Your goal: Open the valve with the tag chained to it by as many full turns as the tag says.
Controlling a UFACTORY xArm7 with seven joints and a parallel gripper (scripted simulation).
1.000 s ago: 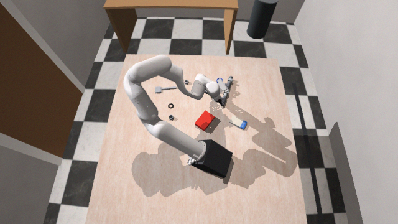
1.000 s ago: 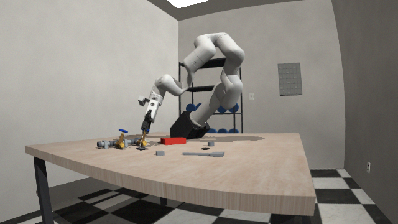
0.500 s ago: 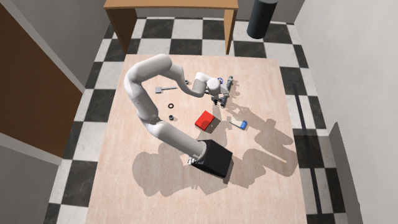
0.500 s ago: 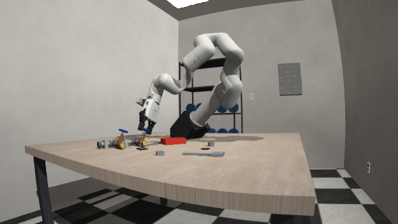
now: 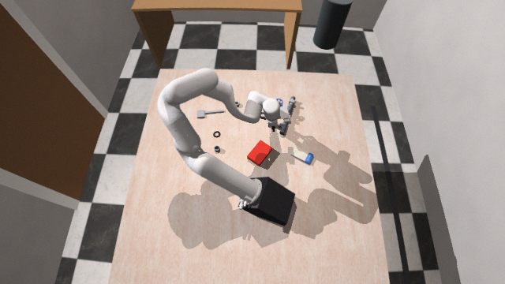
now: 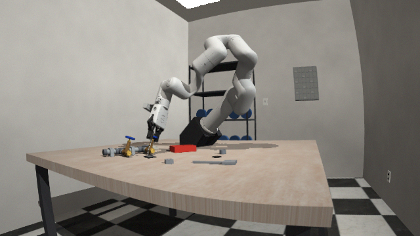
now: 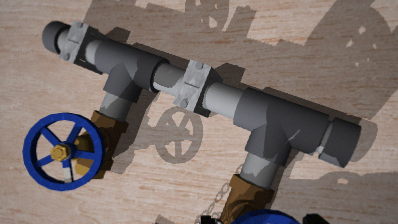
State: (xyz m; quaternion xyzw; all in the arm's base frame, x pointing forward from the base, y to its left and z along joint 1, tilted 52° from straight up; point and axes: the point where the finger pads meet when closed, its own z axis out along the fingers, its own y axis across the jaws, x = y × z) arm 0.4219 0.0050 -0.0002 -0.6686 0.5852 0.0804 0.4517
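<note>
Now: the black tag 7 cm ahead of my hand, 6 cm to the left of it and 8 cm below it. Also, from my hand: red block (17 cm behind, 2 cm to the left, 7 cm below); white box (12 cm behind, 20 cm to the right, 8 cm below); grey flat tool (39 cm to the left, 8 cm below).
</note>
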